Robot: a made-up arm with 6 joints.
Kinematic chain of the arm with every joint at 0, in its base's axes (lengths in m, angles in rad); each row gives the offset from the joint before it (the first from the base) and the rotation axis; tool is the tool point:
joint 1: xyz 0 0 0.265 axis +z
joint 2: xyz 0 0 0 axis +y
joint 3: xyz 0 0 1.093 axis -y
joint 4: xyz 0 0 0 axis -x
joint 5: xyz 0.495 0 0 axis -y
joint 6: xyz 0 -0.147 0 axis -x
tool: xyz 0 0 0
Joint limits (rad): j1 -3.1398..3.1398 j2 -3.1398..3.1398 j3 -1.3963..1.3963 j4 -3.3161..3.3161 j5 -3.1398..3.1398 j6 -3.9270..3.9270
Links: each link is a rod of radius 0.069 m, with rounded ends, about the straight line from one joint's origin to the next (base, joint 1, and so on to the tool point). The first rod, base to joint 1, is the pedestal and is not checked.
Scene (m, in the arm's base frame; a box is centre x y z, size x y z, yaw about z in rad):
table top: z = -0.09
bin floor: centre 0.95 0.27 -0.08 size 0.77 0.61 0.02 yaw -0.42
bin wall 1: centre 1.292 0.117 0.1 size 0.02 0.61 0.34 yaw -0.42
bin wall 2: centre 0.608 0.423 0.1 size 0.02 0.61 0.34 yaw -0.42
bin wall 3: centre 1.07 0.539 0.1 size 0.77 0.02 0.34 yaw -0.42
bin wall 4: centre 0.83 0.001 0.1 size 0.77 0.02 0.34 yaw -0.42
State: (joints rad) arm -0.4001 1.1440 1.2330 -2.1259 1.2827 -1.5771
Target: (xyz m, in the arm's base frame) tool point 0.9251 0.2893 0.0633
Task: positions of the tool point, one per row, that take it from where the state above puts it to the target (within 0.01 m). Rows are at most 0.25 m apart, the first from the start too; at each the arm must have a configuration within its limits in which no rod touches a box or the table.
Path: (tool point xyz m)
1: 1.4063 -0.3157 0.5927
2: 1.3494 -0.1247 0.5550
3: 1.2444 0.0472 0.5283
4: 1.0993 0.1880 0.5163
5: 0.9251 0.2893 0.5220
6: 0.9512 0.2956 0.2919
7: 0.9251 0.2893 0.0633

